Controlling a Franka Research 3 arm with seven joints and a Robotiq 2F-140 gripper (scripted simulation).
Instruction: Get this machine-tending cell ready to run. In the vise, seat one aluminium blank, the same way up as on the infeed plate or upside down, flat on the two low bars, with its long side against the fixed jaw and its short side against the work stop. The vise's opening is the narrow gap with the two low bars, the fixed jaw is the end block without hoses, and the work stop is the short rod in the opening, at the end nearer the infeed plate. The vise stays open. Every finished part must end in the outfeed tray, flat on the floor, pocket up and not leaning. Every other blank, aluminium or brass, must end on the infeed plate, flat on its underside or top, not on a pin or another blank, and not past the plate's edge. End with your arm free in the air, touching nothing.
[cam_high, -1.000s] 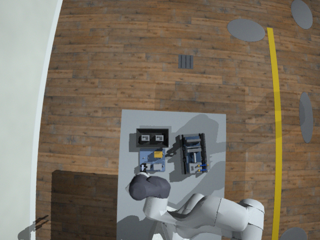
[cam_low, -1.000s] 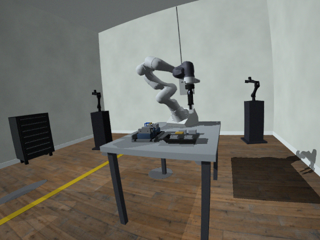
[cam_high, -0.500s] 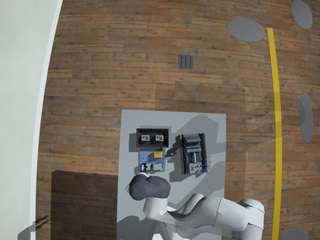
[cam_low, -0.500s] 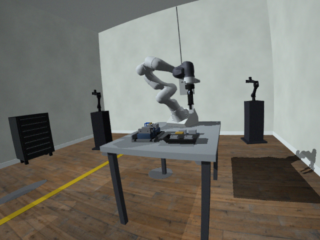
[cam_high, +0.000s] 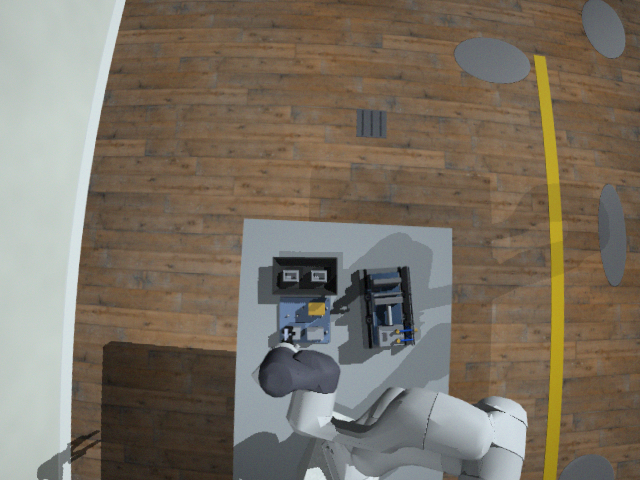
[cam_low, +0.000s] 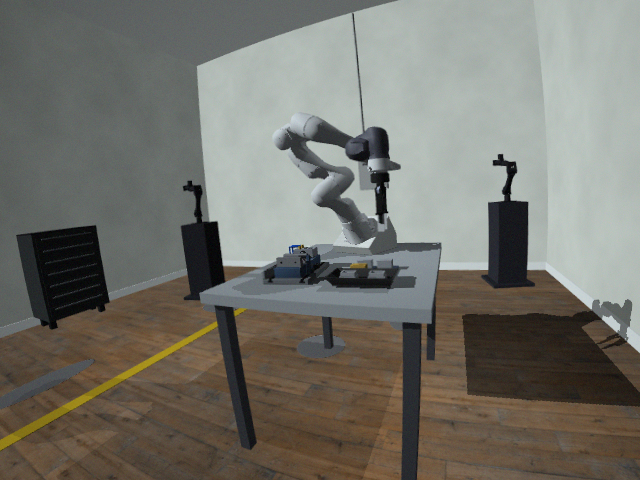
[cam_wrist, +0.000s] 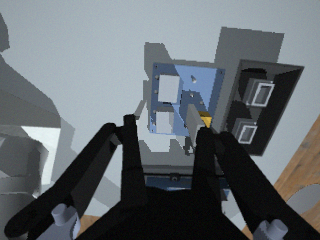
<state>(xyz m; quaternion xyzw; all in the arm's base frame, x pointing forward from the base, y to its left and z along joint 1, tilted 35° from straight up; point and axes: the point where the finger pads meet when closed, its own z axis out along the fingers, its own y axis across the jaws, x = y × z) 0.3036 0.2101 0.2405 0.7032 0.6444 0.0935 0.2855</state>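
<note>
Now: the brass blank 17 cm below my hand, 10 cm to the right of it and 8 cm ahead of it. Round my hand: vise: 36 cm to the right, 16 cm below, 3 cm ahead.
</note>
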